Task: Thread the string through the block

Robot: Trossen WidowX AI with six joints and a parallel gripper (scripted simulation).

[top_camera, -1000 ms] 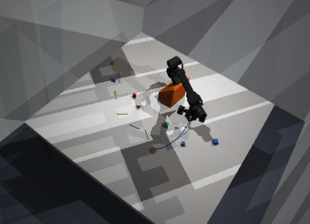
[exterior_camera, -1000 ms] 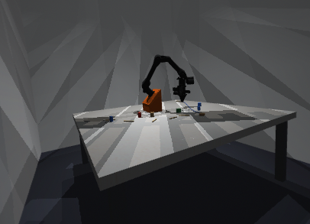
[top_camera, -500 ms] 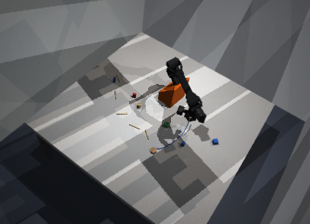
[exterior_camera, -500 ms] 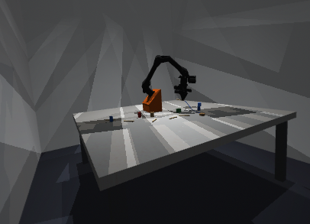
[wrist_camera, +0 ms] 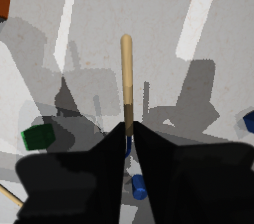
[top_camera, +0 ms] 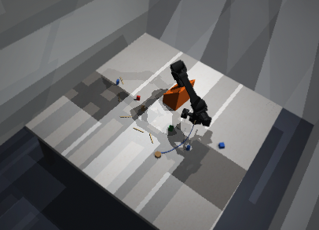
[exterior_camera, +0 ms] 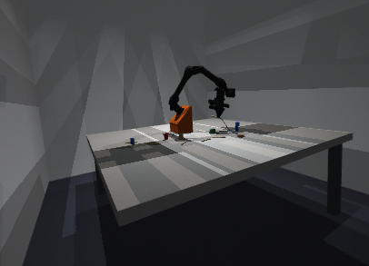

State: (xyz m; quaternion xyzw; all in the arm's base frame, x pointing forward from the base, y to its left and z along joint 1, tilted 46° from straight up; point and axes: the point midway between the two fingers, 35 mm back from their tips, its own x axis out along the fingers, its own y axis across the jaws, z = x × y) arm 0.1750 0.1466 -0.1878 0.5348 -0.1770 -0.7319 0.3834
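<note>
My gripper tip is 120 mm short of the blue cylinder, 70 mm to the right of it and 70 mm above it. The rest, counted from my gripper tip: thin wooden stick 10 mm to the right, 10 mm behind; then blue cube 210 mm to the left, 80 mm below, 50 mm behind; then green block 110 mm to the right, 90 mm ahead, 80 mm below.
</note>
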